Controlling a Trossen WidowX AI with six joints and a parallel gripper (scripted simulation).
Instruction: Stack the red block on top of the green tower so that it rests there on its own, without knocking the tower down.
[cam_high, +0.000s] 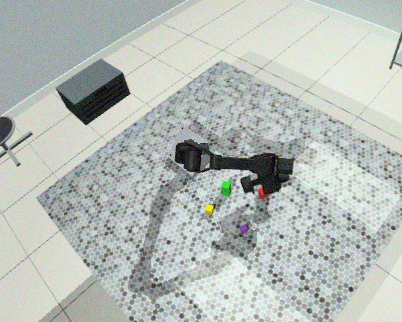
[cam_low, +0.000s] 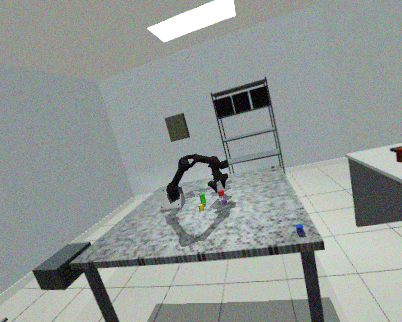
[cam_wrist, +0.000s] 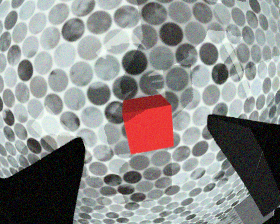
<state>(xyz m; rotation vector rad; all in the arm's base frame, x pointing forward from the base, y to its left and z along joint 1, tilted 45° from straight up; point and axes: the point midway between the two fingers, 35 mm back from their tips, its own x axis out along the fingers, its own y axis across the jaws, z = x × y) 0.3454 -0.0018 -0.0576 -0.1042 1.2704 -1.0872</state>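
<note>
Now: the red block 2 cm below my gripper tip. From my gripper tip the other things lie so: blue block: 67 cm to the right, 37 cm ahead, 2 cm below; yellow block: 19 cm to the right, 14 cm behind, 2 cm below; purple block: 18 cm to the right, 3 cm ahead, 2 cm below.
</note>
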